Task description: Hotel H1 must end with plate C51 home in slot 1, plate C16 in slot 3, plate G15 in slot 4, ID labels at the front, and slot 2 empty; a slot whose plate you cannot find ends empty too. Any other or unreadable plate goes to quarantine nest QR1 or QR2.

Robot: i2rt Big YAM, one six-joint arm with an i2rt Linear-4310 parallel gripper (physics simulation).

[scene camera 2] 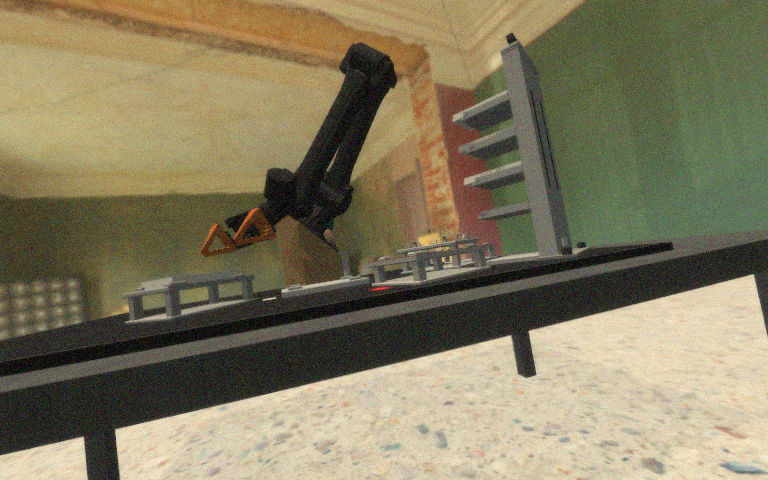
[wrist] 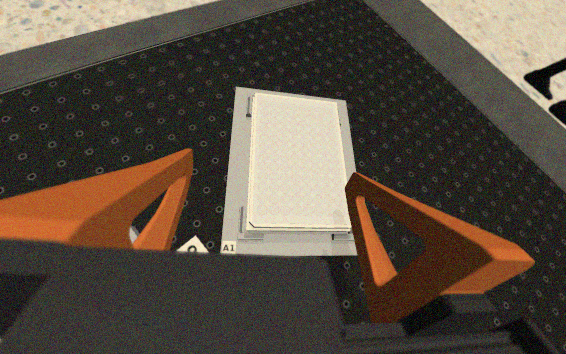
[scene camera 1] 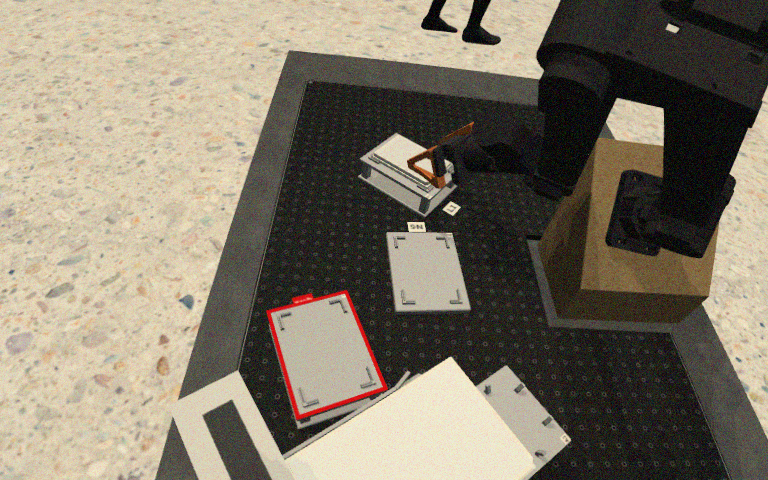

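Pixels of known places: gripper, fingertip midpoint: (scene camera 2: 218, 248) (wrist: 277, 170) (scene camera 1: 423, 153); arm's base, origin of the base link: (scene camera 2: 306, 231) (scene camera 1: 637, 213).
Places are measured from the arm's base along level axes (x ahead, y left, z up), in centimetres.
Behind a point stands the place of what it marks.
A pale plate (scene camera 1: 399, 148) {x 37.6, y -19.5, z -9.9 cm} (scene camera 2: 169, 280) {x 42.0, y -17.7, z -10.4 cm} (wrist: 295, 160) {x 34.6, y -16.7, z -9.9 cm} lies on a raised grey nest (scene camera 1: 390, 188) {x 38.2, y -14.3, z -15.8 cm} (scene camera 2: 134, 308) {x 39.1, y -24.8, z -13.9 cm} (wrist: 233, 165) {x 37.2, y -12.1, z -11.3 cm} marked A1 at one corner. No readable plate ID shows. My gripper (scene camera 1: 441, 143) (scene camera 2: 219, 250) {x 33.3, y -13.2, z -5.5 cm} (wrist: 277, 170) {x 33.3, y -13.2, z -5.5 cm} is open and empty, above the label-side end of this nest; the fingers are apart from the plate. Hotel H1 (scene camera 1: 246, 407) {x 44.4, y 44.7, z 22.8 cm} (scene camera 2: 529, 152) {x 46.2, y 44.3, z 2.7 cm} is a grey column with four shelves. A cream rectangular panel (scene camera 1: 419, 418) {x 35.5, y 41.8, z 16.7 cm} covers its shelves in the first scene view; whether it is a plate is unclear, and slot contents cannot be read.
A low grey nest (scene camera 1: 427, 271) {x 30.3, y 5.4, z -15.1 cm} (scene camera 2: 322, 287) {x 36.6, y 5.0, z -15.5 cm} with corner guides stands beside a small tag (scene camera 1: 416, 226) {x 32.5, y -5.5, z -16.3 cm}. A red-edged nest (scene camera 1: 325, 356) {x 44.0, y 24.6, z -12.3 cm} is near the hotel. Another grey surface with pegs (scene camera 1: 518, 407) {x 18.5, y 28.9, z -10.3 cm} is partly covered. The arm's wooden pedestal (scene camera 1: 640, 274) {x -2.5, y 6.4, z -6.9 cm} (scene camera 2: 300, 254) {x 8.4, y -1.6, z -7.2 cm} stands at the side.
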